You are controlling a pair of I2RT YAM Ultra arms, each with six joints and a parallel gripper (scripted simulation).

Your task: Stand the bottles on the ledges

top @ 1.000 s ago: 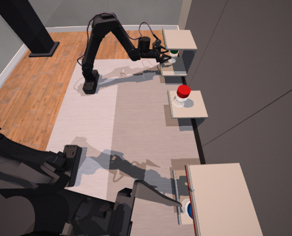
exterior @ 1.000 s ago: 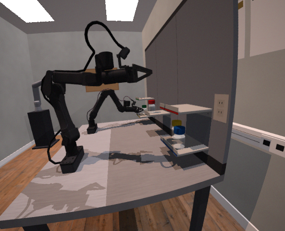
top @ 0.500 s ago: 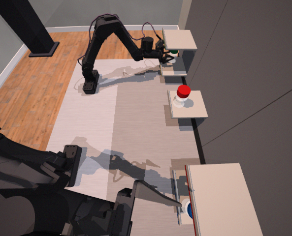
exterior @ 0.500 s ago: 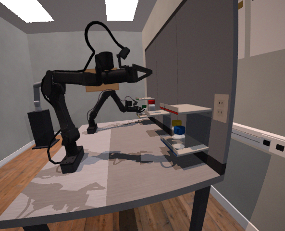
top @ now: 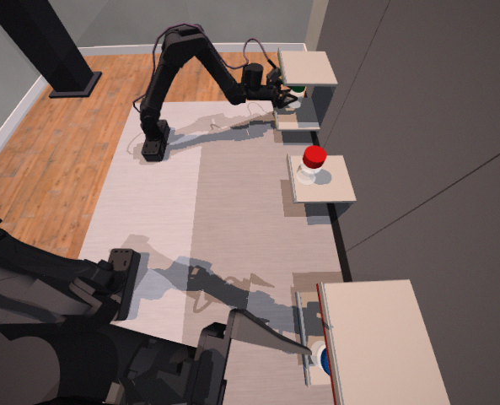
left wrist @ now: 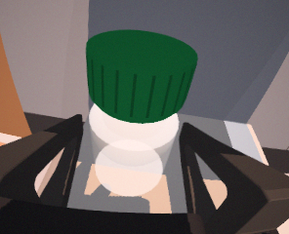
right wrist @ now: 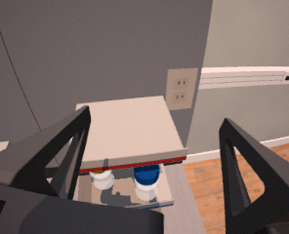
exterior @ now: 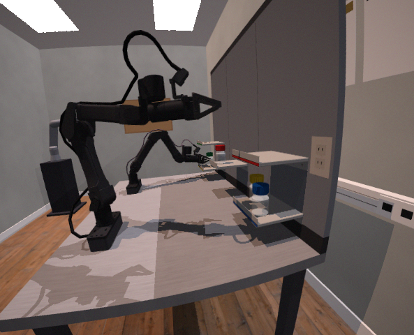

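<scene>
My left gripper is now 10 mm short of the green-capped bottle and 10 mm above it. Round my left hand: grey wall panel: 120 mm ahead, 430 mm to the right, 290 mm above; red-capped bottle: 30 mm behind, 450 mm to the right, 90 mm above; yellow-capped bottle: 20 mm ahead, 780 mm to the right, 10 mm below.
</scene>
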